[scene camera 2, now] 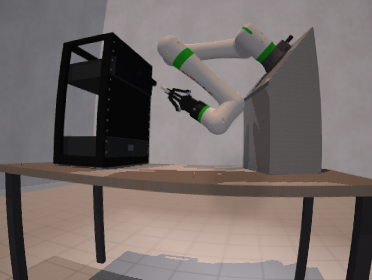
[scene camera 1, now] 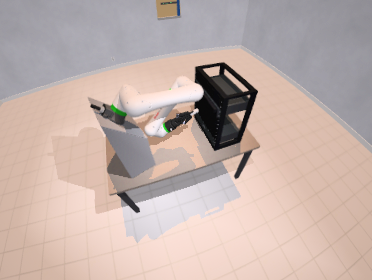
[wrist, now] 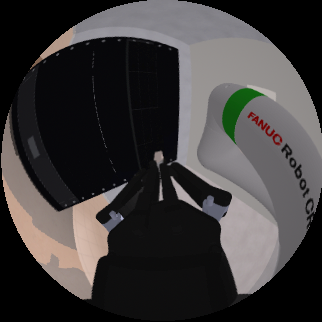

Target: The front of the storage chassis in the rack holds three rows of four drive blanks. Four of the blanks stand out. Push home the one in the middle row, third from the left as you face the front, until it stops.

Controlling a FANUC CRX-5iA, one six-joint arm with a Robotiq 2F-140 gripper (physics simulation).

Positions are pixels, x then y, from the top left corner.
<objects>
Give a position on a black rack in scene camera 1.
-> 221,97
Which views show the black rack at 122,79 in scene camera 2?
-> Scene camera 2, scene camera 1 and the wrist view: all of them.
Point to a black rack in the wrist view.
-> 135,82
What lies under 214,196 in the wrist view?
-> My gripper.
</objects>
